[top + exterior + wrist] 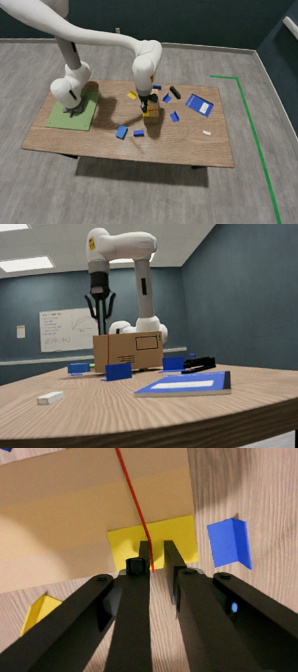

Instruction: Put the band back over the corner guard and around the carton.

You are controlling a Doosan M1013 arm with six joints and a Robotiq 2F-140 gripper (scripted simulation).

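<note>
My hand is 40 mm short of the brown carton, 90 mm to the right of it and 100 mm above it. The rest, counted from my hand: white eraser 500 mm ahead, 110 mm to the right, 180 mm below.
</note>
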